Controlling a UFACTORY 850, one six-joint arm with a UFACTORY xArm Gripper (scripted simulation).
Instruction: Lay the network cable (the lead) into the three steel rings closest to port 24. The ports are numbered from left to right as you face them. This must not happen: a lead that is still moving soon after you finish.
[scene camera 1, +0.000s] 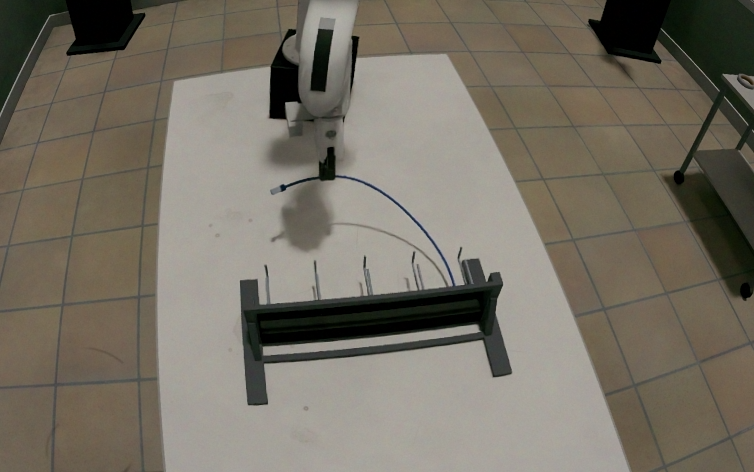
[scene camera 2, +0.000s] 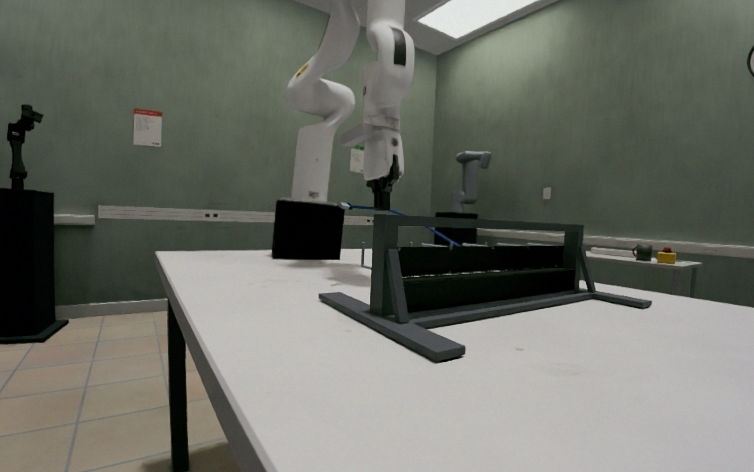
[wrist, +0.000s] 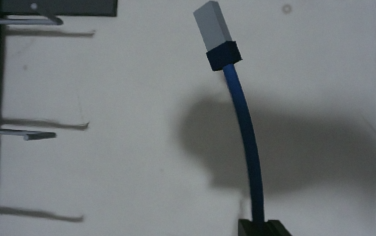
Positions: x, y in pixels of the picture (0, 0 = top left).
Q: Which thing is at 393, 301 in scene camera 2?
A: A dark grey rack.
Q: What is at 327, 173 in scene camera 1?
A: My gripper.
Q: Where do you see a dark grey rack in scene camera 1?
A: At 372, 315
